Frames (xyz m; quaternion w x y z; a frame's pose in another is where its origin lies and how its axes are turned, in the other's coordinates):
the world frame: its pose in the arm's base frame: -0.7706 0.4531 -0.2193 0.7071 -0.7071 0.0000 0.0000
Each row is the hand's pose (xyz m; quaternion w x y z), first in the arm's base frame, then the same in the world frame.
Working: the arm's base frame: its pose in the world frame: 0.7706 -0.2193 -0.4531 0.7071 0.7071 0.0000 0.0000

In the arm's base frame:
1: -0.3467 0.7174 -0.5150 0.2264 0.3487 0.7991 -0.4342
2: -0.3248 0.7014 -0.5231 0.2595 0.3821 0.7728 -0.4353
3: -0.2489 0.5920 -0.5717 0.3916 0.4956 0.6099 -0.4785
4: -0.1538 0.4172 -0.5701 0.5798 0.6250 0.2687 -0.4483
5: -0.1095 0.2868 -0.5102 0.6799 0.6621 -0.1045 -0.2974
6: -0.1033 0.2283 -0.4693 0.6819 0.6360 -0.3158 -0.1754
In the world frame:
1: 0.4239 0.2957 0.2643 0.0865 -0.4067 -0.8721 -0.2580
2: 0.4458 0.3038 0.2483 0.0867 -0.4537 -0.8542 -0.2386
3: 0.5217 0.3524 0.1389 0.0735 -0.6274 -0.7696 -0.0929
4: 0.6168 0.3508 -0.0359 0.0320 -0.8519 -0.5070 0.1270
5: 0.6611 0.2909 -0.1663 0.0126 0.9489 0.1364 -0.2842
6: 0.6673 0.2500 -0.2248 0.0325 0.9319 -0.0993 -0.3473

